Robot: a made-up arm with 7 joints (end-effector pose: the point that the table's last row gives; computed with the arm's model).
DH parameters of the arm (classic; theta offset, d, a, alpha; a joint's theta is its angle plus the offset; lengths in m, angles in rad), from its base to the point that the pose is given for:
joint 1: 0 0.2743 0 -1.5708
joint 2: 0 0 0 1.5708
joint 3: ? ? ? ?
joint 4: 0 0 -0.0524 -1.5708
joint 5: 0 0.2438 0 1.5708
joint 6: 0 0 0.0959 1.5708
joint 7: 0 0 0 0
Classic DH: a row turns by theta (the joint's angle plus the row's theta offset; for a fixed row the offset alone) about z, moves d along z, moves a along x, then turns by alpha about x.
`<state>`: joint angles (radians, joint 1 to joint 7).
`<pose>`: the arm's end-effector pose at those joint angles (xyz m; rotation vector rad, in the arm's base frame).
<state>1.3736 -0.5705 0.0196 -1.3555 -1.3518 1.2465 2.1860</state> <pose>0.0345 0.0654 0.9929 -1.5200 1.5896 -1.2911</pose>
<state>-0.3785 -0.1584 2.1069 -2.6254 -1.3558 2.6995 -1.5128</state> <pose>-0.1678 0.3276 0.4706 -1.5904 1.9128 -0.0158</pose>
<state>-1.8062 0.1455 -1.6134 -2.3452 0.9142 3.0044 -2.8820</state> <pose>-0.3672 0.1294 0.6335 2.1177 -1.6996 -0.9336</pose>
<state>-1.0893 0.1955 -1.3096 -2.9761 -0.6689 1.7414 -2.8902</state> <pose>-0.1665 -0.1972 0.3848 -1.5777 -0.8510 -0.8865</pose>
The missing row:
joint 3: 0 0.4503 0.13 1.5708
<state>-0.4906 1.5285 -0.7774 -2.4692 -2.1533 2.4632 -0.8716</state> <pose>0.1163 -0.2727 0.0062 -0.5776 -1.9002 1.3566</pose>
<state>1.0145 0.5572 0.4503 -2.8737 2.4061 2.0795 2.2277</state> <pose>0.0768 0.2629 0.2738 -0.2772 -2.1520 -0.7912</pose>
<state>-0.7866 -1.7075 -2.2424 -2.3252 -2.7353 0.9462 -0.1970</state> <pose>-0.4178 -0.0444 -0.0530 -1.9177 1.5085 1.4868</pose>
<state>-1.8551 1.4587 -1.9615 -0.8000 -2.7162 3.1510 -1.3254</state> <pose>-0.4690 -0.4681 0.4288 0.0082 -1.2594 0.8416</pose>
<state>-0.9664 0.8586 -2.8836 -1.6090 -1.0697 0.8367 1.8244</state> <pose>-0.0163 -0.0806 0.9118 -2.3712 0.3399 -0.9629</pose>
